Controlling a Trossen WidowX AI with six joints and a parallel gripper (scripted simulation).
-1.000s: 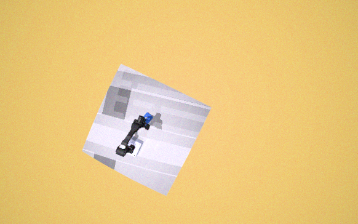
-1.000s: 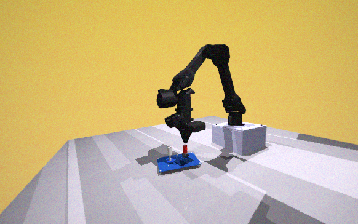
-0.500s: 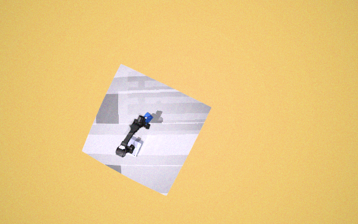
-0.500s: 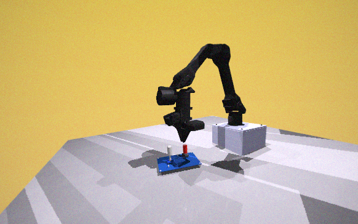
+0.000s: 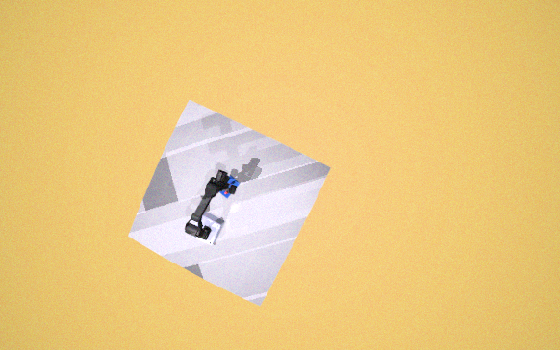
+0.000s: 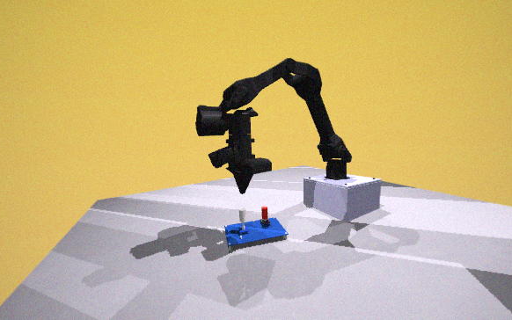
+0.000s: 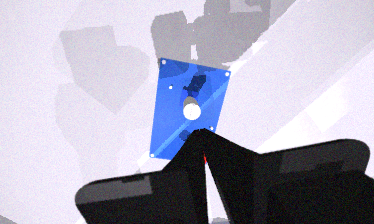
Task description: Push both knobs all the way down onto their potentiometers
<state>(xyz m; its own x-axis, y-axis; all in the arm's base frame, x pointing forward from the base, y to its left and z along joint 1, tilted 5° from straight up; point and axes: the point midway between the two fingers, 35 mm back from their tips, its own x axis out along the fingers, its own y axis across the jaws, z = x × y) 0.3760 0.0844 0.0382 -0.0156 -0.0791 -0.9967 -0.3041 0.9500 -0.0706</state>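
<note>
Right now the red knob is 70 mm behind my gripper tip, 20 mm to the right of it and 70 mm below it.
</note>
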